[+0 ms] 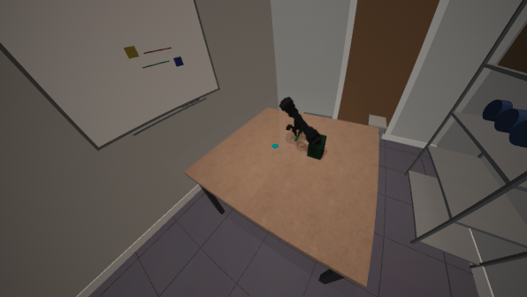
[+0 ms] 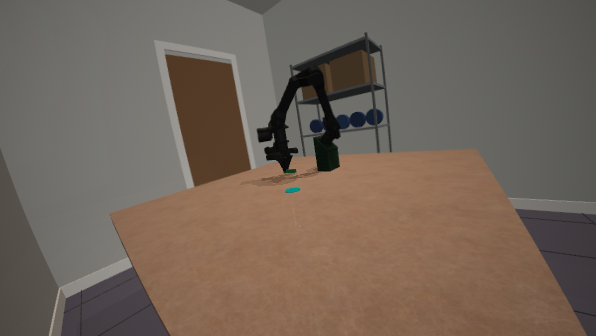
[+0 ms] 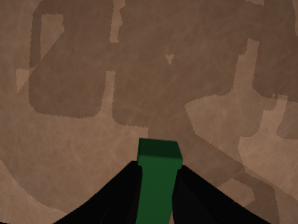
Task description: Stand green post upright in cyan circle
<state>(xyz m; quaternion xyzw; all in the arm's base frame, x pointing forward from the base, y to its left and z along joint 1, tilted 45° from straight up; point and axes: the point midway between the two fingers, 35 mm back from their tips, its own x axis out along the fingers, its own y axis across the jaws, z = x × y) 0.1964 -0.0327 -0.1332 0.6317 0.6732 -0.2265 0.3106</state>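
My gripper tip is 16 cm to the right of the cyan circle, 14 cm short of it and 4 cm above it. Also, from my gripper tip: green post (2 cm to the left).
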